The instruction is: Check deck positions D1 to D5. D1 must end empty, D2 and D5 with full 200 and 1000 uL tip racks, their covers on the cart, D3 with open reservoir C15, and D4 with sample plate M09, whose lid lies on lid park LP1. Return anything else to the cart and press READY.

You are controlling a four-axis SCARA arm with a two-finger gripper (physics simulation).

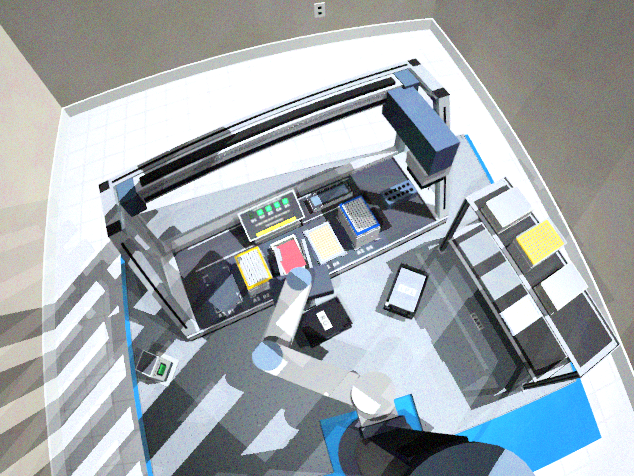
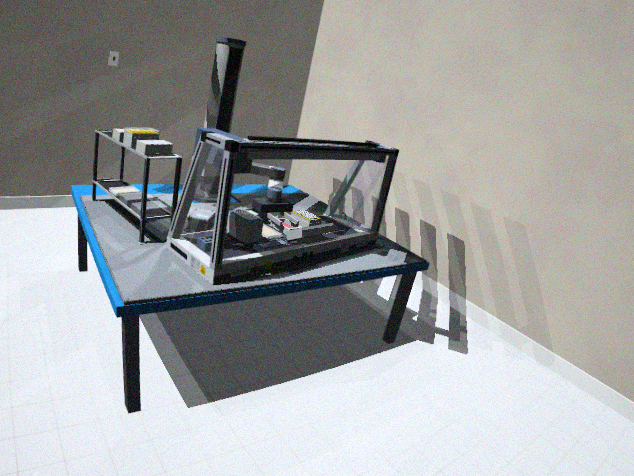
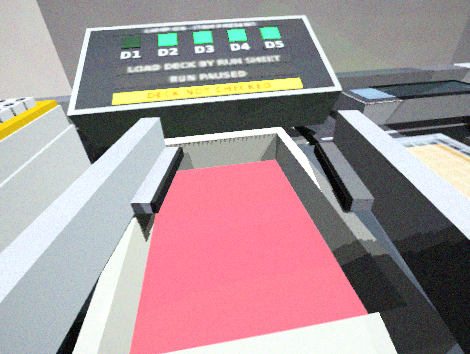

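Observation:
The gripper is shut, its fingers drawn in with a gap and nothing held between the pads, over the open reservoir with red liquid at D3. A yellow-rimmed tip rack stands at D2. An amber-welled plate lies at D4 without a visible lid. A blue-rimmed tip rack stands at D5. D1 shows no labware. The status panel has lamps D2 to D5 lit, D1 dark, and reads DECK NOT CHECKED. Labware labels are not readable.
A black labelled block and a black-framed pad lie in front of the deck. The cart at right holds white boxes, a yellow rack and flat pieces. A green-button box stands at left. The enclosure frame surrounds the deck.

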